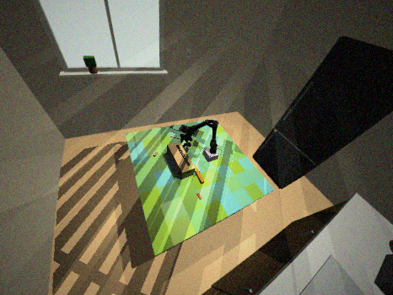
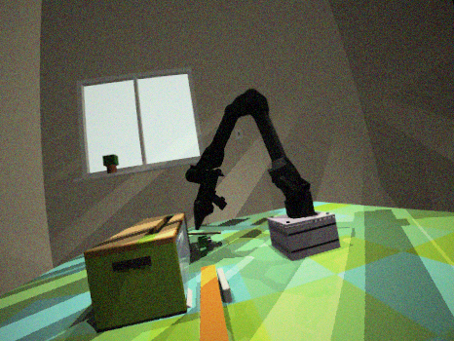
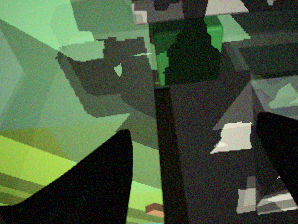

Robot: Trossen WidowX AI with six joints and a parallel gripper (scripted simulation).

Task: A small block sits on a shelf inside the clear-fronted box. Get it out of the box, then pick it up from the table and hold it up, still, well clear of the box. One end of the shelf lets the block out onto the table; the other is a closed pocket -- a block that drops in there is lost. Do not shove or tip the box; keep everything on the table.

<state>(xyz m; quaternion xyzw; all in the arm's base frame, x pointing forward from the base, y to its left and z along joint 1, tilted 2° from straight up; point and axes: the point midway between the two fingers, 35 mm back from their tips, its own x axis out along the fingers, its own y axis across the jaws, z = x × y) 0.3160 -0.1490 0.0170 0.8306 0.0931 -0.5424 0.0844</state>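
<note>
Right now the green block is 1 cm behind my gripper tip and 5 cm below it. Also, from my gripper tip: orange bar (10 cm behind, 36 cm to the left, 5 cm below); then box (2 cm ahead, 18 cm to the left); then thin stick (2 cm ahead, 18 cm to the right, 6 cm below).
</note>
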